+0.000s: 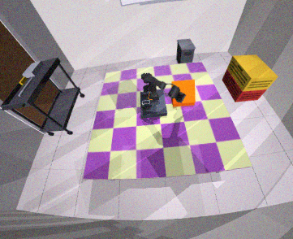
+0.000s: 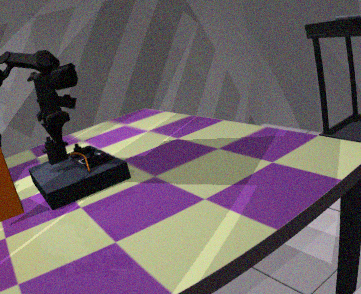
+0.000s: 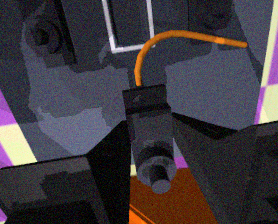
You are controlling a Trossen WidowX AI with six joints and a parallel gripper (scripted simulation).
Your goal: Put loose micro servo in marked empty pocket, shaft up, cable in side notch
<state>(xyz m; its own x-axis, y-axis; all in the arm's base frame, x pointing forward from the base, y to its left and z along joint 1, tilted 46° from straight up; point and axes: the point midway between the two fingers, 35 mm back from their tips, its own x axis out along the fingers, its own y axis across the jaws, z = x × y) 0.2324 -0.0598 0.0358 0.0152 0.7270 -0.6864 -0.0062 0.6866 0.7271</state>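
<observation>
The dark grey robot deck is 100 mm below my gripper tip and 30 mm behind it.
</observation>
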